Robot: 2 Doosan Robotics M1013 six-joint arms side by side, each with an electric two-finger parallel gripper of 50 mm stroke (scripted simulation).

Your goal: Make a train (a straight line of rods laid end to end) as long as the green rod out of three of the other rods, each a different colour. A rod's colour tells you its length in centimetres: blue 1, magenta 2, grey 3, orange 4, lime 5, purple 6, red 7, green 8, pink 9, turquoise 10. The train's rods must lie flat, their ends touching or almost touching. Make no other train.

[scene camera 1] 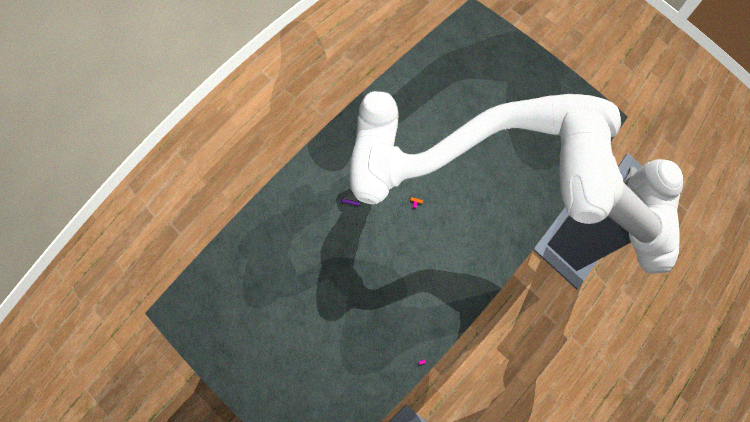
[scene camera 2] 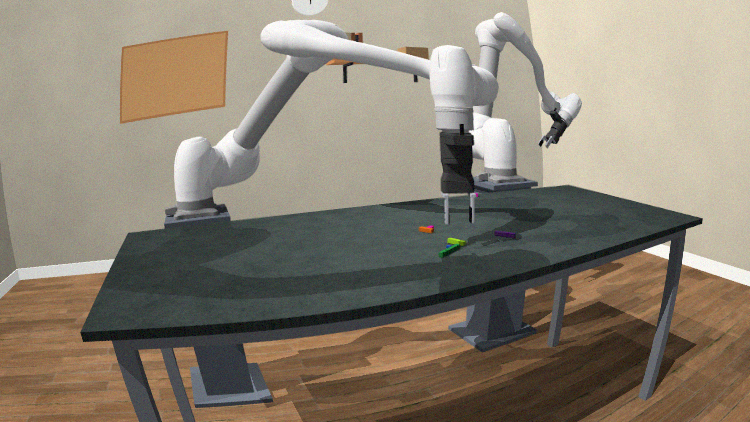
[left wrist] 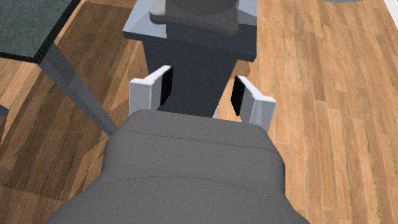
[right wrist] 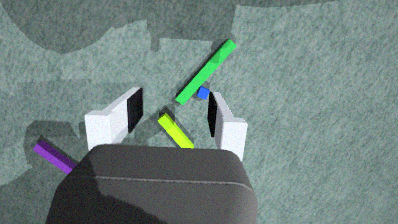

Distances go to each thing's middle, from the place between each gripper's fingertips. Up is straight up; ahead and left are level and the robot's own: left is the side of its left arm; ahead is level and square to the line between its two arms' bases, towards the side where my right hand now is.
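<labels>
The green rod point(right wrist: 229, 45) is 70 mm below my right hand point(scene camera 2: 459, 222), 10 mm ahead of it and 30 mm to the right of it.
My left gripper is 150 mm above the green rod, and it is also 1120 mm to the left of the rod and 860 mm short of it.
</labels>
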